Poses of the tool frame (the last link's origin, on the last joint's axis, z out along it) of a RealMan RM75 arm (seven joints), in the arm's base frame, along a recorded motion.
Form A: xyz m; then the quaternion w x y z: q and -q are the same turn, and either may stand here.
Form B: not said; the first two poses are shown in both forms.
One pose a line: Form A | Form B
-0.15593 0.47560 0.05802 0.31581 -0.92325 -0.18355 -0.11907 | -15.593 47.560 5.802 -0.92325 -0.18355 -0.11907 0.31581
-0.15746 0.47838 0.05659 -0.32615 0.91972 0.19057 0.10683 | -15.746 47.838 5.659 -0.91972 -0.19057 -0.10683 0.32615
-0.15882 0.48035 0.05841 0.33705 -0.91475 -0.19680 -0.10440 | -15.882 48.035 5.841 -0.91475 -0.19680 -0.10440 0.33705
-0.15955 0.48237 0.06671 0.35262 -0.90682 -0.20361 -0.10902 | -15.955 48.237 6.671 -0.90682 -0.20361 -0.10902 0.35262
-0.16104 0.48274 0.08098 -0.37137 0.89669 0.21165 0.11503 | -16.104 48.274 8.098 -0.89669 -0.21165 -0.11503 0.37137
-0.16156 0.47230 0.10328 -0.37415 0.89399 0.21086 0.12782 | -16.156 47.230 10.328 -0.89399 -0.21086 -0.12782 0.37415
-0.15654 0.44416 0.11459 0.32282 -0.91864 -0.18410 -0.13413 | -15.654 44.416 11.459 -0.91864 -0.18410 -0.13413 0.32282
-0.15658 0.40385 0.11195 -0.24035 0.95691 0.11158 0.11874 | -15.658 40.385 11.195 -0.95691 -0.11158 -0.11874 0.24035
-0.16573 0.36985 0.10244 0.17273 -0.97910 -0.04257 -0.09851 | -16.573 36.985 10.244 -0.97910 -0.04257 -0.09851 0.17273
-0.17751 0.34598 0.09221 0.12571 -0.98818 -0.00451 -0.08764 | -17.751 34.598 9.221 -0.98818 -0.00451 -0.08764 0.12571
